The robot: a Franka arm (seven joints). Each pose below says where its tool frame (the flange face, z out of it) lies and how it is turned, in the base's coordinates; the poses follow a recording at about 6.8 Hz.
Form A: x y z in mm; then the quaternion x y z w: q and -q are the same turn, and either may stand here.
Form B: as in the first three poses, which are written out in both.
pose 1, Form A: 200.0 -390.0 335.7 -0.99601 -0.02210 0.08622 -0.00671
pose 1, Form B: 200.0 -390.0 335.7 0.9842 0.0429 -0.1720 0.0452 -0.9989 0.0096
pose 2, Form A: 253.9 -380.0 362.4 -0.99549 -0.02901 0.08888 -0.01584
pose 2, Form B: 253.9 -380.0 362.4 0.9825 0.0549 -0.1779 0.0606 -0.9978 0.0264
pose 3, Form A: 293.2 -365.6 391.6 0.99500 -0.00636 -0.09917 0.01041
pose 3, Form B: 293.2 -365.6 391.6 0.9802 -0.0147 -0.1972 -0.0106 -0.9997 0.0220
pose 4, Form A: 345.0 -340.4 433.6 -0.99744 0.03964 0.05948 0.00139
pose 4, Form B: 345.0 -340.4 433.6 0.9898 -0.0789 -0.1188 -0.0792 -0.9969 0.0019
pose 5, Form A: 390.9 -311.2 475.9 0.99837 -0.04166 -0.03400 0.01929
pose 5, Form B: 390.9 -311.2 475.9 0.9942 -0.0845 -0.0663 -0.0819 -0.9958 0.0413
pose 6, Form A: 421.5 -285.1 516.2 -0.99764 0.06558 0.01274 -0.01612
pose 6, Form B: 421.5 -285.1 516.2 0.9911 -0.1313 -0.0233 -0.1304 -0.9909 0.0338
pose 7, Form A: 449.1 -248.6 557.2 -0.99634 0.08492 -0.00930 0.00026
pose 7, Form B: 449.1 -248.6 557.2 0.9854 -0.1692 0.0185 -0.1692 -0.9856 -0.0021
